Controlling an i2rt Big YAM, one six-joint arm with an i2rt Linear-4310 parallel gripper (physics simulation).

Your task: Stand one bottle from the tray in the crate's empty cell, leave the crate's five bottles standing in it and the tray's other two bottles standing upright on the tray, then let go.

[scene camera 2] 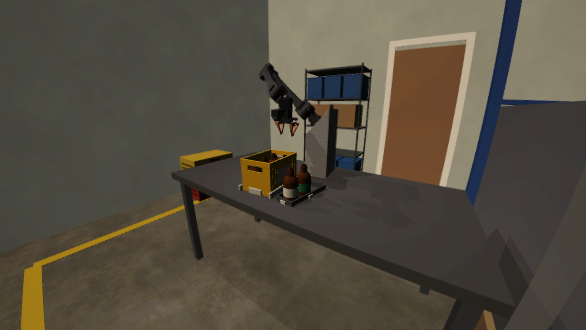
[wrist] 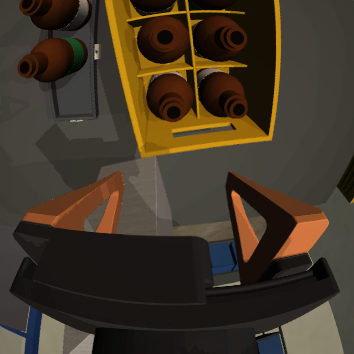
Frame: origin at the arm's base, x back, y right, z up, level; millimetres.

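Where they show: gripper, between the fingertips: (scene camera 2: 286,135) (wrist: 174,178); arm's base, origin of its link: (scene camera 2: 319,125).
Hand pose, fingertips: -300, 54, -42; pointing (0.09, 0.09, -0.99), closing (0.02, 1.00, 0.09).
Observation:
Each offset is from my fingertips to the top centre of the thing, as dx, dy, dz. "spot": to the spot under its first point. Level surfaces: height alone.
The yellow crate @(-96, +42, -104) (scene camera 2: 257,179) (wrist: 255,131) stands on the table. In the wrist view its cells hold several brown bottles, including a left one @(-6, +9, -116) (wrist: 170,97) and a right one @(-9, +94, -116) (wrist: 220,92) in the row nearest the gripper, and two in the middle row @(spot: -91, -1, -116) (wrist: 162,41) (wrist: 215,39). Two more show in part at the top edge. A white-label bottle @(-184, -160, -119) (scene camera 2: 290,186) (wrist: 62,11) and a green-label bottle @(-98, -177, -119) (scene camera 2: 303,181) (wrist: 59,60) stand upright on the dark tray @(spot: +6, -187, -273) (wrist: 75,102) beside the crate. My gripper (scene camera 2: 286,134) (wrist: 174,178) is open and empty, high above the table near the crate's arm-side end.
The grey pedestal (scene camera 2: 320,145) of the arm stands on the table @(dz -279) (scene camera 2: 400,215) behind the tray. Low pale brackets @(spot: -243, +20, -261) (scene camera 2: 255,191) sit at the crate's foot. A shelf rack with blue bins (scene camera 2: 333,87) and a yellow-topped cabinet (scene camera 2: 206,157) stand beyond the table.

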